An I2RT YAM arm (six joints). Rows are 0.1 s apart.
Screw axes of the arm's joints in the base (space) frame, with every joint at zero. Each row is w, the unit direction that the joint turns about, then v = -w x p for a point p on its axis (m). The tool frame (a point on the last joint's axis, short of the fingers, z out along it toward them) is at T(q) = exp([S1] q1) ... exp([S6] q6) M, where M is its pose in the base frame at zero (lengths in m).
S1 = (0, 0, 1, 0, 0, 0)
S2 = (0, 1, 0, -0.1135, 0, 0.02)
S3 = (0, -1, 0, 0.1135, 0, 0.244)
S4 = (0, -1, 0, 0.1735, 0, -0.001)
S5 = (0, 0, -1, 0, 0.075, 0)
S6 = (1, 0, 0, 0, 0.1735, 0)
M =
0 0 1 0.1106
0 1 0 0
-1 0 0 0.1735
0 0 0 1
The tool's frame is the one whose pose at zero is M.
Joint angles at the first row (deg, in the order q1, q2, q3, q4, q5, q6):
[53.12 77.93 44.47 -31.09 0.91 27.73]
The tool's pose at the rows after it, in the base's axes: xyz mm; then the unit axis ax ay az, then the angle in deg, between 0 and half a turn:
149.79 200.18 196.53 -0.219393 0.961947 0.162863 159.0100
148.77 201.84 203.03 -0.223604 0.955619 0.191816 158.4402
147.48 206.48 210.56 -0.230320 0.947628 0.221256 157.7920
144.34 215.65 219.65 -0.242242 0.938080 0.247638 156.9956
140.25 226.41 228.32 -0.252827 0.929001 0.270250 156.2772
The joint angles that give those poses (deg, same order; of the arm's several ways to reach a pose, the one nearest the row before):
[53.12 76.47 44.95 -30.41 -0.49 27.55]
[53.23 75.29 45.04 -29.06 -2.63 27.62]
[53.82 74.61 45.65 -27.57 -4.58 27.88]
[55.42 74.59 47.05 -26.24 -5.74 28.34]
[57.39 75.00 48.69 -24.97 -6.28 29.15]

